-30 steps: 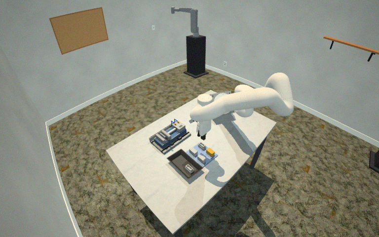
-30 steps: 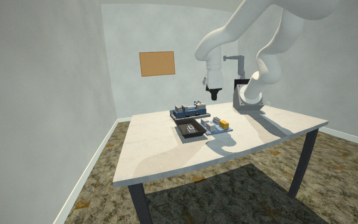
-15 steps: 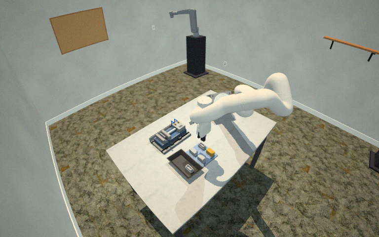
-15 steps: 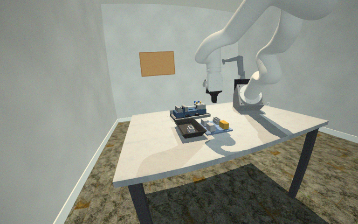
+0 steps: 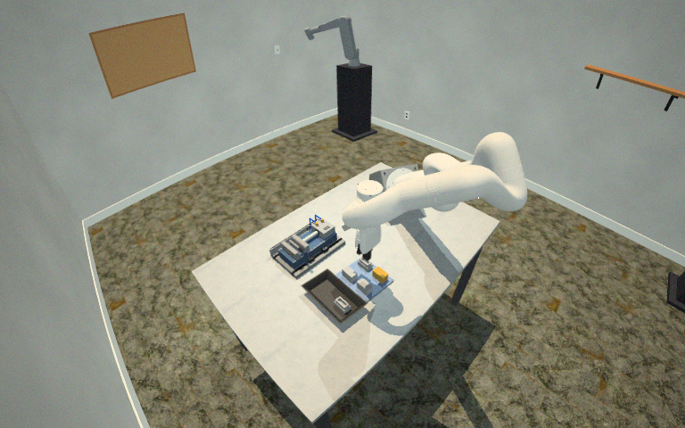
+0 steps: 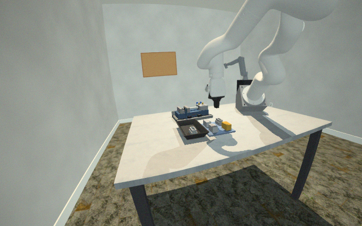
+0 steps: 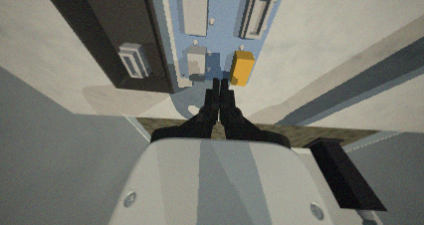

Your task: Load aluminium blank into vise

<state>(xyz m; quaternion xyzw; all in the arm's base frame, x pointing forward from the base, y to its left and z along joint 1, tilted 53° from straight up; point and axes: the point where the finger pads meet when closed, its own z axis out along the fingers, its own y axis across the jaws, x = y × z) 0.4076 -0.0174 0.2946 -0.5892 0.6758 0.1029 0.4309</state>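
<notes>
My hand is 13 cm above the brass blank, 5 cm past it and 4 cm to the right of it. From my hand the other things lie so: blue vise (30 cm to the right, 12 cm below, 7 cm ahead).
</notes>
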